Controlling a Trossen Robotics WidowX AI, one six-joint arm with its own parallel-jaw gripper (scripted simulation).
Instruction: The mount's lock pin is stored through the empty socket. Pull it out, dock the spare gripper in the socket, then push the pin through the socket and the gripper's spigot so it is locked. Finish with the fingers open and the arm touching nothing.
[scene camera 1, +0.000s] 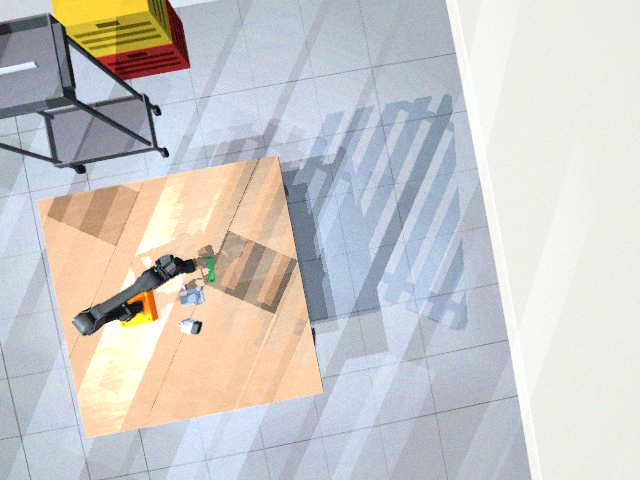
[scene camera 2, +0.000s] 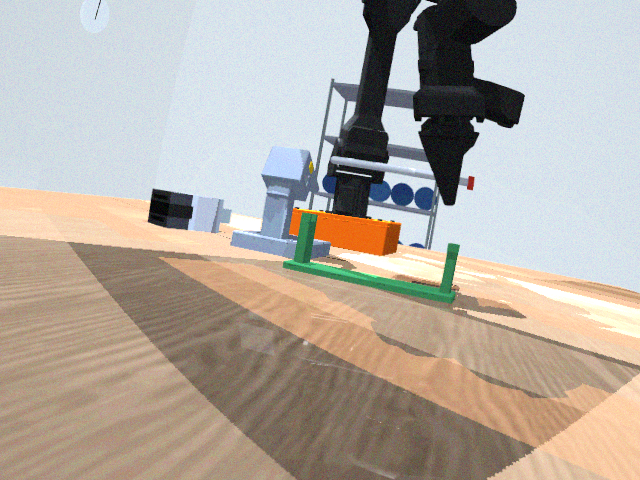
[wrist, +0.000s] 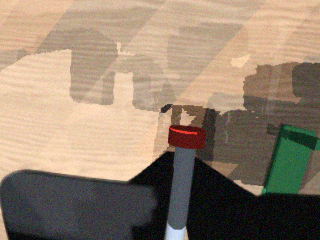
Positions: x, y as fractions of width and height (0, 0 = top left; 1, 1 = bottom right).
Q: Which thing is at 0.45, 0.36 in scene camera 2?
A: A mount.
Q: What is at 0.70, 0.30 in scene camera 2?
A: My gripper.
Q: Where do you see my gripper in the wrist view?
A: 0.55, 0.67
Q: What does my gripper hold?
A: A lock pin.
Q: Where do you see a green rack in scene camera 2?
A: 0.47, 0.55
